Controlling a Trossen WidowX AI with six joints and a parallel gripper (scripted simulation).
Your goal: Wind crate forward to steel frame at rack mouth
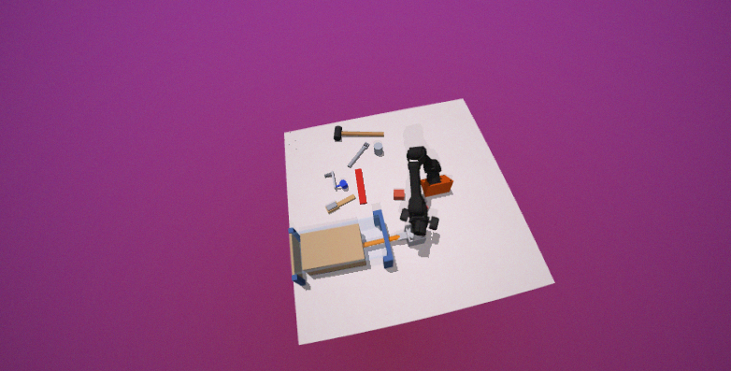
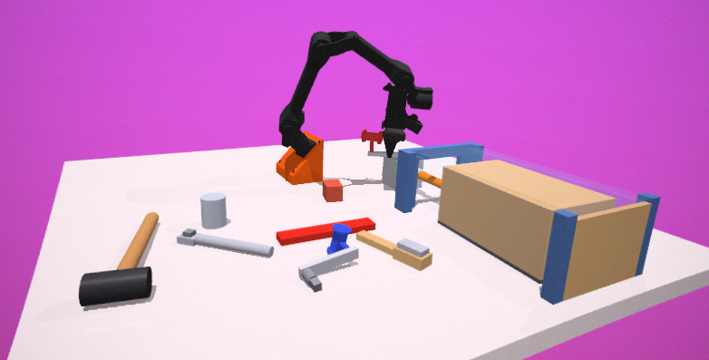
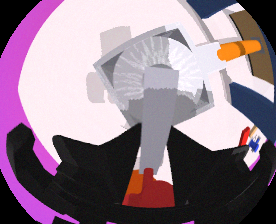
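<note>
Right now my gripper tip is 20 mm to the left of the red-knobbed crank, 20 mm below it and 10 mm past it. The rest, counted from my gripper tip: red knob: 50 mm to the right, 50 mm above, 30 mm behind; red bar: 330 mm to the right, 240 mm ahead, 80 mm below; grey winch: 60 mm below, 30 mm to the left, 10 mm ahead.
</note>
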